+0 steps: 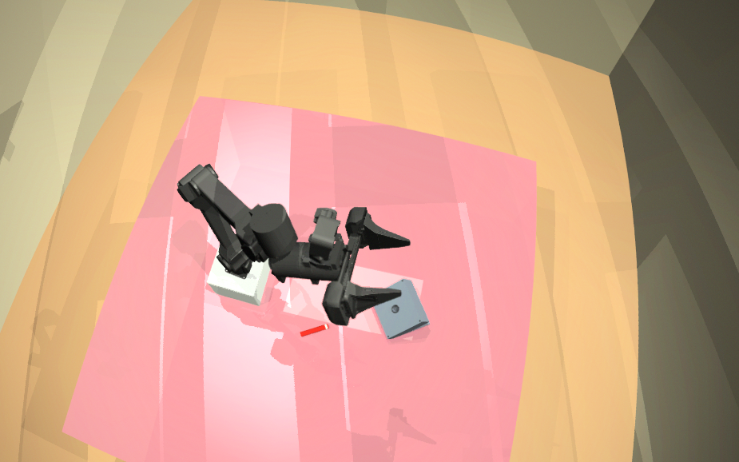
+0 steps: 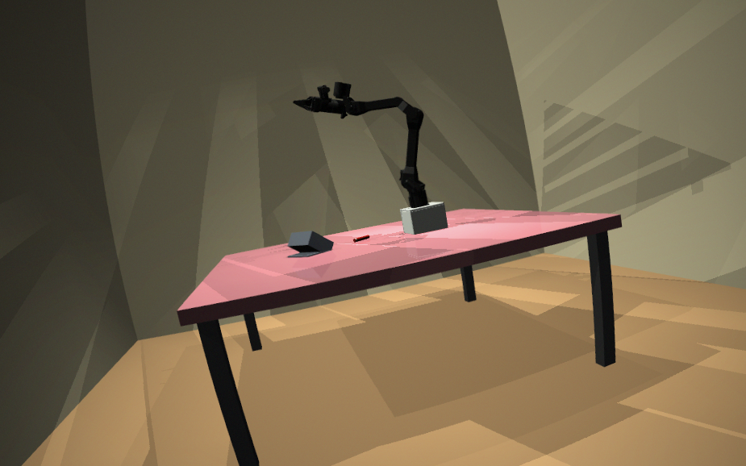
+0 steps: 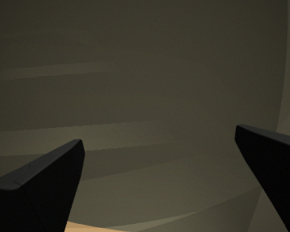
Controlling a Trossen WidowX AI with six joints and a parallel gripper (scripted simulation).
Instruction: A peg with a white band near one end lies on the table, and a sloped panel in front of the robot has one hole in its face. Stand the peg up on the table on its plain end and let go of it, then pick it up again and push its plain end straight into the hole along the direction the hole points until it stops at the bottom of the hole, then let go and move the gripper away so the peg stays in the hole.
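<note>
Now: gripper tip 16 cm past the red peg and 59 cm above it. Round my gripper tip: grey sloped panel: 3 cm ahead, 12 cm to the left, 57 cm below.
</note>
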